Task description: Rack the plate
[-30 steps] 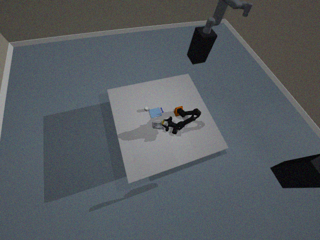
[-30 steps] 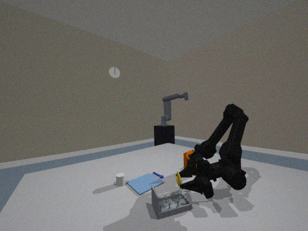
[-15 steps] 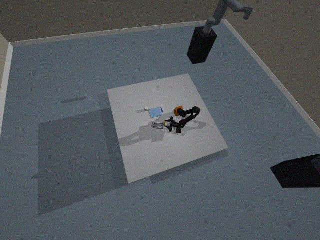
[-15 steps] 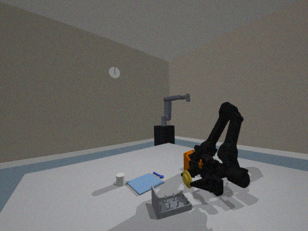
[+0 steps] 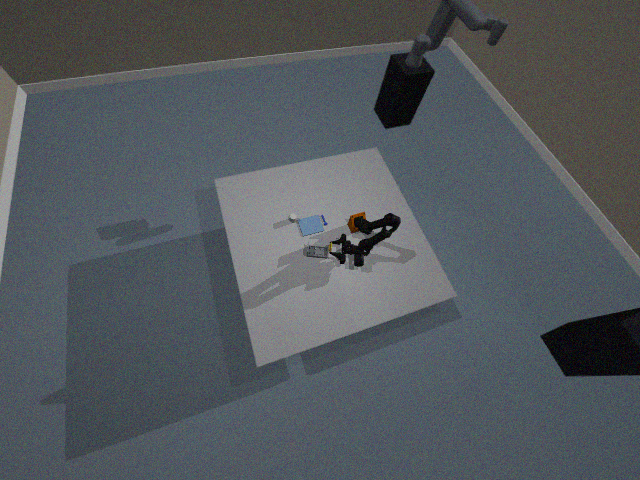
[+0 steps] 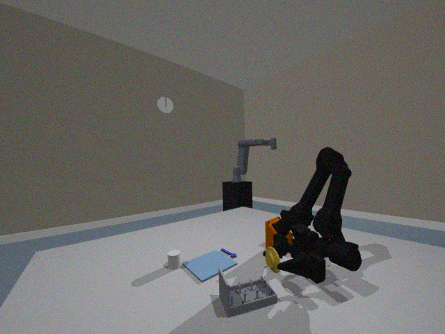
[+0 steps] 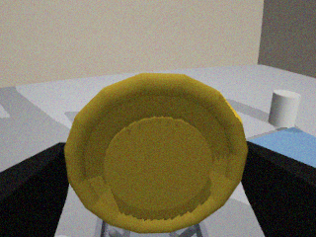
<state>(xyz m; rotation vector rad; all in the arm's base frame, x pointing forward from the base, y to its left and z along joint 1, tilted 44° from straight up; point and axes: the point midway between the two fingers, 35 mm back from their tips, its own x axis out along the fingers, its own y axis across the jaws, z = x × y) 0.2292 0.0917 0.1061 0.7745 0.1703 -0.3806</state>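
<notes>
My gripper tip is 7 cm above the grey dish rack, 6 cm short of it and 3 cm to the left of it. The rest, counted from my gripper tip: blue spoon: 23 cm to the right, 9 cm below, 6 cm behind; light blue mat: 23 cm to the right, 9 cm below, 4 cm ahead; yellow plate: 1 cm behind.
</notes>
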